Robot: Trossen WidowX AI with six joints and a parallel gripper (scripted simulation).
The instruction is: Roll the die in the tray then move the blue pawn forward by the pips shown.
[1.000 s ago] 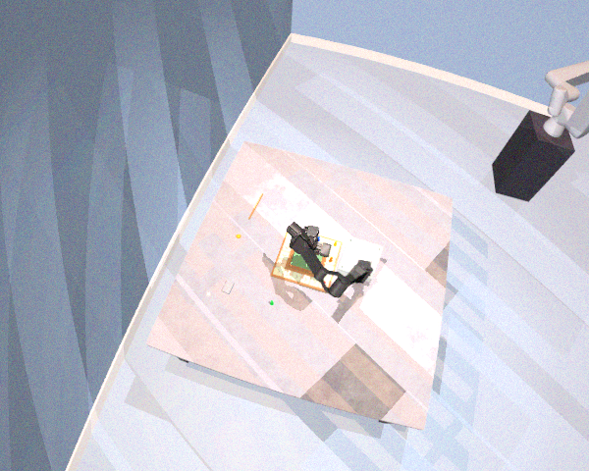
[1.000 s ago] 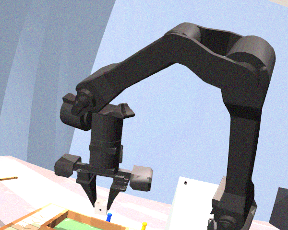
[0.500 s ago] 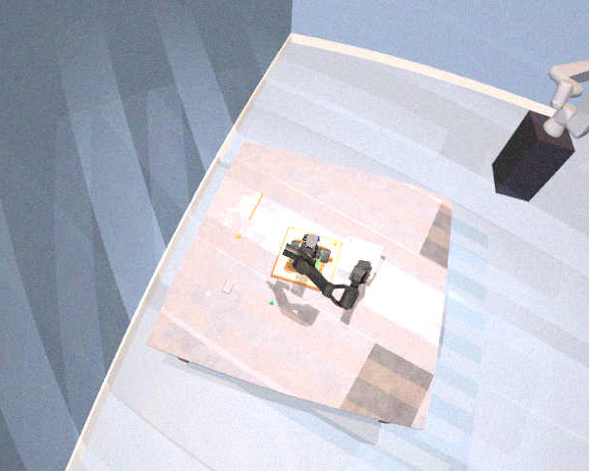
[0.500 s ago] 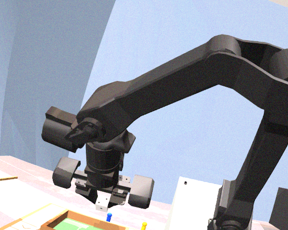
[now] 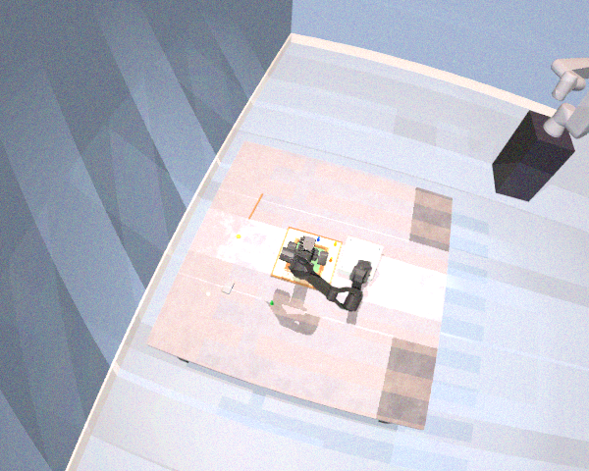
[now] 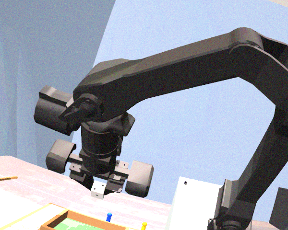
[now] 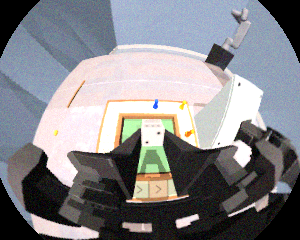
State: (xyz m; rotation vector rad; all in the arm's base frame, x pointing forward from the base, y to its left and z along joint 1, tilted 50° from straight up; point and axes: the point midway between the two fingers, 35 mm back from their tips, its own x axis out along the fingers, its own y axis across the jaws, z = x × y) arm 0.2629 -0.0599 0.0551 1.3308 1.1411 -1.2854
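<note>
The white die is right at my gripper tip. Round my gripper tip: orange pawn: 110 mm behind, 90 mm below, 10 mm to the right; then blue pawn: 110 mm to the right, 90 mm below, 30 mm behind; then green tray: 110 mm below.
</note>
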